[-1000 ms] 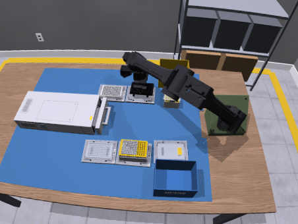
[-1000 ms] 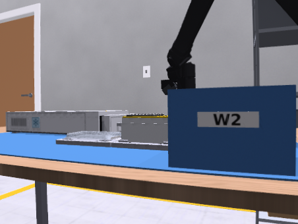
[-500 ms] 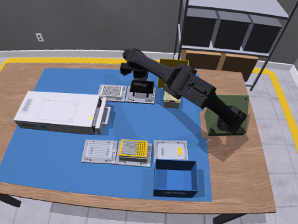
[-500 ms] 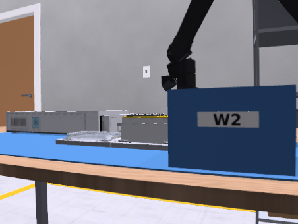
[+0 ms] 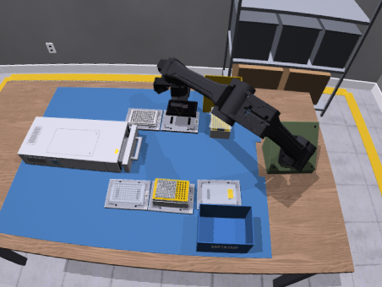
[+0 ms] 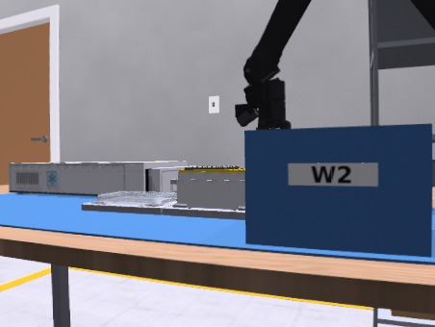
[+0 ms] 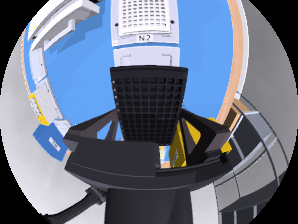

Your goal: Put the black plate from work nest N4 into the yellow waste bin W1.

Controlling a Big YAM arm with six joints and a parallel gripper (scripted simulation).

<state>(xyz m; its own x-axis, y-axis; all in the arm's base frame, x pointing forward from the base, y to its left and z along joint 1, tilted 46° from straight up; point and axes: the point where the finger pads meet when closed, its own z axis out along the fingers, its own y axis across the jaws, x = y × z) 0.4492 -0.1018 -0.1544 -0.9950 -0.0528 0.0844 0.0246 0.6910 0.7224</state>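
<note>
Right now my hand is 180 mm past the yellow waste bin W1, 130 mm to the left of it and 60 mm above it. The rest, counted from my hand: black plate (right at my hand); then white plate (170 mm ahead, 80 mm below); then nest (90 mm below).
</note>
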